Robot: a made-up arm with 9 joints. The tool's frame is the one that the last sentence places. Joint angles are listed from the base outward.
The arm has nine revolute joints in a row. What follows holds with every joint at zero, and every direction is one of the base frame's.
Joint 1 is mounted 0.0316 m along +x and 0.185 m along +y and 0.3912 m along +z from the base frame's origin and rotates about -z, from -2.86 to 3.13 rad.
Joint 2 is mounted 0.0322 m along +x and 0.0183 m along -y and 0.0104 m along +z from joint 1 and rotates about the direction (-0.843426, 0.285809, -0.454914), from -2.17 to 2.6 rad.
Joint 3 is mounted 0.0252 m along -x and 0.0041 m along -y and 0.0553 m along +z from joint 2 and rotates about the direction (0.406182, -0.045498, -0.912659), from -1.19 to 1.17 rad.
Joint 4 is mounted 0.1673 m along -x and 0.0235 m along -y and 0.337 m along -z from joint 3 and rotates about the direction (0.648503, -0.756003, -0.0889), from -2.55 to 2.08 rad.
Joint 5 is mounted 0.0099 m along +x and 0.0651 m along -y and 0.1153 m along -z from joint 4 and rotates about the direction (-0.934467, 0.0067, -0.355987), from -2.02 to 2.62 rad.
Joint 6 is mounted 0.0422 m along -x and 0.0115 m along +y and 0.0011 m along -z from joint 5 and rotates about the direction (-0.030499, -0.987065, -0.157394), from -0.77 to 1.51 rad.
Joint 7 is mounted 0.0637 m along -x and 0.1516 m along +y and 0.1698 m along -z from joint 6 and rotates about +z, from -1.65 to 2.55 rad.
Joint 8 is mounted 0.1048 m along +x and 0.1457 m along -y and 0.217 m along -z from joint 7 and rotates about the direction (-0.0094, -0.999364, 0.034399), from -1.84 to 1.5 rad.
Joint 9 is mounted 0.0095 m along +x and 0.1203 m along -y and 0.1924 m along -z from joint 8 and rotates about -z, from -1.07 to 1.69 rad.
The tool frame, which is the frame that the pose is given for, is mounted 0.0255 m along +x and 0.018 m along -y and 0.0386 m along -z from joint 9; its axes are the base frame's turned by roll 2.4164, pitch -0.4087 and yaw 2.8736 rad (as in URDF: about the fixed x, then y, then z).
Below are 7 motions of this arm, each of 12 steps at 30 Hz.
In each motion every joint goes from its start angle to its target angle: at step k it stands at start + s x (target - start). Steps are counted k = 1, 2, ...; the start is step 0. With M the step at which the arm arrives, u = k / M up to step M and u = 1 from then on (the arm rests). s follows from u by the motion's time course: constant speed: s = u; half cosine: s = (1 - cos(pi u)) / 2; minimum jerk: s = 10 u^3 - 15 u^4 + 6 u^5.
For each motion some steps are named. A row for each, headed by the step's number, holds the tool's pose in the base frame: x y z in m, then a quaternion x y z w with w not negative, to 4 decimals.
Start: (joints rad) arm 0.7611 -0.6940 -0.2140 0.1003 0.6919 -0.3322 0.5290 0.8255 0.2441
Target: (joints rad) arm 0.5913 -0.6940 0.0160 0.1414 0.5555 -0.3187 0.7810 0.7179 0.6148
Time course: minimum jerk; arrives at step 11
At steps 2, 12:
2: 0.3364 0.1036 -0.5626 0.1309 0.8440 0.4435 0.2718
12: 0.4120 0.4093 -0.5384 0.1694 0.7243 0.6412 0.1885

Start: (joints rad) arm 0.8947 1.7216 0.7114 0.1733 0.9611 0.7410 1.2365 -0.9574 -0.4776
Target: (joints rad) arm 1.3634 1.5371 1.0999 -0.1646 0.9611 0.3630 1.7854 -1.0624 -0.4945
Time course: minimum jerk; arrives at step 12
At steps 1, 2, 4, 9, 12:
1: -0.5832 0.3329 0.6809 -0.7994 0.1983 0.2508 0.5087
2: -0.5890 0.3436 0.6715 -0.7986 0.2085 0.2317 0.5148
4: -0.6174 0.4088 0.6130 -0.7877 0.2622 0.1194 0.5445
9: -0.6092 0.6895 0.3024 -0.6515 0.3699 -0.3386 0.5693
12: -0.5876 0.7272 0.2452 -0.6216 0.3694 -0.4045 0.5600

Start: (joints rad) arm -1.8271 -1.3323 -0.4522 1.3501 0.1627 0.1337 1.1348 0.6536 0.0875
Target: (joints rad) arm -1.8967 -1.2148 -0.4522 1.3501 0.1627 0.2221 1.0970 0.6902 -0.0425
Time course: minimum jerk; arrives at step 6
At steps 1, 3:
1: -0.3128 0.1381 0.8225 0.2275 0.4521 -0.8458 0.1686
3: -0.3148 0.1618 0.8043 0.2354 0.4318 -0.8578 0.1494

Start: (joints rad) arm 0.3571 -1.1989 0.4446 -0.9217 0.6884 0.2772 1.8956 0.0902 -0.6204
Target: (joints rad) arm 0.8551 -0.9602 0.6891 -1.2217 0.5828 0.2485 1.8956 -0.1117 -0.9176
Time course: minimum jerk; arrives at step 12
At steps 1, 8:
1: 0.0291 0.7905 -0.5261 0.8065 -0.4284 0.0426 0.4052
8: -0.0092 0.7688 -0.5023 0.7514 -0.3983 -0.1039 0.5156

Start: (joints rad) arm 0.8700 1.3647 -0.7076 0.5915 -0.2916 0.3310 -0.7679 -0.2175 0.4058
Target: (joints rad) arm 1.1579 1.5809 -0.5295 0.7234 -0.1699 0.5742 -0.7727 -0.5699 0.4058
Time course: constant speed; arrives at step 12
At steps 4, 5, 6, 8, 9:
4: -0.8498 0.2096 0.0403 0.9184 0.3154 0.1007 0.2167
5: -0.8440 0.2238 0.0418 0.9216 0.2991 0.0983 0.2268
6: -0.8381 0.2374 0.0438 0.9244 0.2833 0.0956 0.2368
8: -0.8261 0.2624 0.0498 0.9285 0.2529 0.0897 0.2566
9: -0.8202 0.2739 0.0538 0.9300 0.2383 0.0864 0.2662

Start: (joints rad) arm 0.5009 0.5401 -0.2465 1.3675 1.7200 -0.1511 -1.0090 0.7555 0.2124
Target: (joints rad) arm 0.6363 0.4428 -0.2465 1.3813 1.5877 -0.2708 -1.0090 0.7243 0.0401
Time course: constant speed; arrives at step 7
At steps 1, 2, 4, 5, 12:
1: -0.6317 0.0090 -0.2690 0.6175 0.1510 -0.3608 0.6824
2: -0.6213 0.0243 -0.2846 0.6373 0.1565 -0.3515 0.6677
4: -0.5988 0.0552 -0.3145 0.6747 0.1676 -0.3309 0.6381
5: -0.5868 0.0706 -0.3287 0.6924 0.1732 -0.3197 0.6232
12: -0.5611 0.1013 -0.3558 0.7256 0.1847 -0.2952 0.5935

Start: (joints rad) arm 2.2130 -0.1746 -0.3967 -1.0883 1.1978 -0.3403 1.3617 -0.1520 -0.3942
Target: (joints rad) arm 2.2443 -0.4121 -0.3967 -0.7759 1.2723 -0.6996 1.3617 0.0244 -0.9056
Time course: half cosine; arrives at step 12
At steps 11, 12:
11: -0.5491 0.8473 -0.1963 -0.3141 -0.3000 -0.6973 0.5702
12: -0.5451 0.8466 -0.2035 -0.3119 -0.3049 -0.7000 0.5655

